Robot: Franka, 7 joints.
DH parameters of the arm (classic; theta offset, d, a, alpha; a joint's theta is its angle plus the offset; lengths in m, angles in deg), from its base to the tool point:
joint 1: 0 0.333 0 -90
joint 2: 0 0 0 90
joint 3: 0 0.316 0.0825 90
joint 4: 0 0 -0.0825 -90
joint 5: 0 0.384 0 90
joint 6: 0 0 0.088 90
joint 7: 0 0.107 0 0
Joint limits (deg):
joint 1: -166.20..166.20
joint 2: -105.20..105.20
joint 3: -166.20..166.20
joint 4: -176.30..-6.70
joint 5: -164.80..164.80
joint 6: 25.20..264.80
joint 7: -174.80..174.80
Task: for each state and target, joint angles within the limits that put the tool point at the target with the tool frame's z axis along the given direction. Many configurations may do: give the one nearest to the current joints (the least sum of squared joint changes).
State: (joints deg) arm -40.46 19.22 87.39 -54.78 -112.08 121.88 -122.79
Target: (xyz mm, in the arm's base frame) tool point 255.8 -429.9 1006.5 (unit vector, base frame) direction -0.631 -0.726 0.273
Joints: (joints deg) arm -73.67 25.72 60.59 -27.56 -134.56 99.84 -122.79
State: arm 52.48 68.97 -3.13 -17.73 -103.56 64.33 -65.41
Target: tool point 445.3 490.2 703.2 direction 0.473 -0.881 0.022
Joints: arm 59.45 53.42 -0.91 -16.35 -102.25 61.66 -65.41
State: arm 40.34 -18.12 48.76 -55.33 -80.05 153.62 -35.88
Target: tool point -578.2 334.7 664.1 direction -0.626 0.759 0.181
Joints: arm 19.54 -35.32 99.43 -69.44 -121.99 181.07 -35.88
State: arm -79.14 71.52 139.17 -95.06 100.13 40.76 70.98
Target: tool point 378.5 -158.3 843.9 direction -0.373 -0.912 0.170
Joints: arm -59.08 81.30 139.72 -101.13 128.08 56.01 70.98
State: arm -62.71 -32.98 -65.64 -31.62 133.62 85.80 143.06
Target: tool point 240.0 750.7 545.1 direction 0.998 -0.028 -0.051
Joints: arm -103.96 -76.66 -51.93 -6.76 148.25 95.58 143.06
